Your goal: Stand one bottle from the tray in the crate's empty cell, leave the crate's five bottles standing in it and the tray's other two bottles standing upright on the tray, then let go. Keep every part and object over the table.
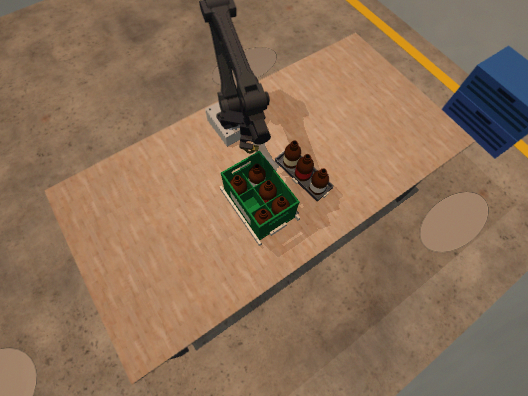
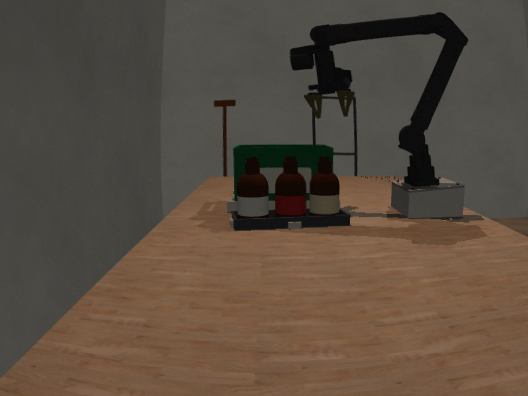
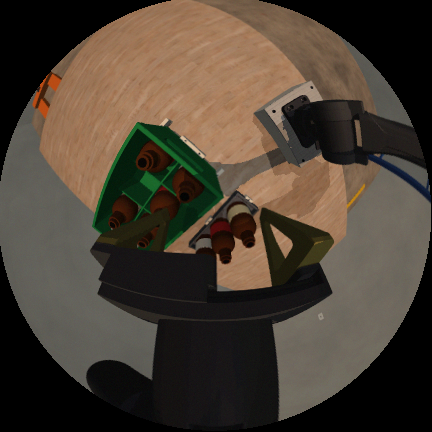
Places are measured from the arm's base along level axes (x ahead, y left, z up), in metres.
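Pixels of known places: gripper, fingertip midpoint: (image 1: 251, 142) (image 2: 331, 117) (image 3: 214, 212); arm's base, origin of the base link: (image 2: 421, 183) (image 3: 303, 120).
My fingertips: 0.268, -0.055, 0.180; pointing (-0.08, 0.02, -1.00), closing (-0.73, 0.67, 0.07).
Note:
For each thing: its middle in the pictures, then the offset to it from my fingertips, as dx, dy, dz. "pt": a spot on its surface instead.
- green crate, body centre: (image 3: 151, 194) (image 2: 283, 175) (image 1: 259, 196) +0.141, -0.056, -0.174
- dark tray, surface spot: (image 2: 260, 221) pt +0.195, +0.257, -0.243
- cream-label bottle, body centre: (image 2: 324, 188) (image 3: 242, 224) (image 1: 292, 152) +0.042, +0.185, -0.179
- red-label bottle, body centre: (image 2: 290, 189) (image 3: 222, 241) (image 1: 305, 165) +0.125, +0.192, -0.179
- white-label bottle, body centre: (image 2: 252, 190) (image 3: 205, 256) (image 1: 320, 179) +0.215, +0.206, -0.179
The green crate (image 1: 280, 223) (image 2: 280, 155) (image 3: 112, 180) holds five upright brown bottles; its empty cell (image 1: 251, 202) (image 3: 147, 181) is the middle one of the row away from the tray. The dark tray (image 1: 327, 190) (image 2: 260, 221) (image 3: 225, 209) stands beside the crate. On it stand upright a cream-label bottle (image 1: 292, 155) (image 2: 324, 190) (image 3: 243, 224), a red-label bottle (image 1: 304, 167) (image 2: 290, 190) (image 3: 222, 240) in the middle and a white-label bottle (image 1: 320, 181) (image 2: 253, 190) (image 3: 203, 246). My gripper (image 2: 332, 116) is open and empty, pointing down, higher than the crate and bottles.
The arm's grey base block (image 1: 223, 125) (image 2: 427, 200) (image 3: 290, 125) stands on the table near the tray's cream-bottle end. Pale strips (image 1: 240, 215) lie along the crate's foot. A blue box (image 1: 492, 100) stands off the table.

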